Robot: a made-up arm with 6 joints.
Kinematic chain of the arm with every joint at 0, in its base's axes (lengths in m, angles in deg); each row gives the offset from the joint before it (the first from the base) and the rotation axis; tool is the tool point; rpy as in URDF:
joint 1: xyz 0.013 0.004 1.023 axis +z
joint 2: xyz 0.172 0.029 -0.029 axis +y
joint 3: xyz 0 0.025 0.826 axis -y
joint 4: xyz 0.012 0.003 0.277 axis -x
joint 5: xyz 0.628 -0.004 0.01 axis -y
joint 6: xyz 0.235 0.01 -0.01 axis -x
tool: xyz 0.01 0.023 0.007 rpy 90 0 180
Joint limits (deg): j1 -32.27..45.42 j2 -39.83..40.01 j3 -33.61..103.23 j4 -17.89..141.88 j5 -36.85..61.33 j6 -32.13..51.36
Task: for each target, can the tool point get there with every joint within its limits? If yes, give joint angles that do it. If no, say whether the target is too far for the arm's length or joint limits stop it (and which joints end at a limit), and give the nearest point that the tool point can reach.
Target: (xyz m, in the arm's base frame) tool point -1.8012 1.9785 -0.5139
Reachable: no: too far | nearest point -0.9924 0.7677 1.6789 | short by 2.632 m
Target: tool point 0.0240 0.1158 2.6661
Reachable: yes | joints 7.94 -18.05 52.10 128.53 20.60 7.70
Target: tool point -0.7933 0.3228 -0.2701
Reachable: no: joint limits stop it (at a limit: joint 1, joint 2, joint 3, joint 4, joint 5) | nearest point 0.5912 0.8351 0.9199 | short by 1.896 m
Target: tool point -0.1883 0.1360 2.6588
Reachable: yes | joints 6.27 0.03 82.76 20.07 52.83 -11.82
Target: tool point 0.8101 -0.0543 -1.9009
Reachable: no: too far | nearest point 1.1449 -0.0788 0.8427 | short by 2.764 m
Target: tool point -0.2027 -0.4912 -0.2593
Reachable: no: joint limits stop it (at a limit: joint 1, joint 2, joint 3, joint 5, joint 6) | nearest point 0.9078 -0.5660 0.8752 | short by 1.589 m
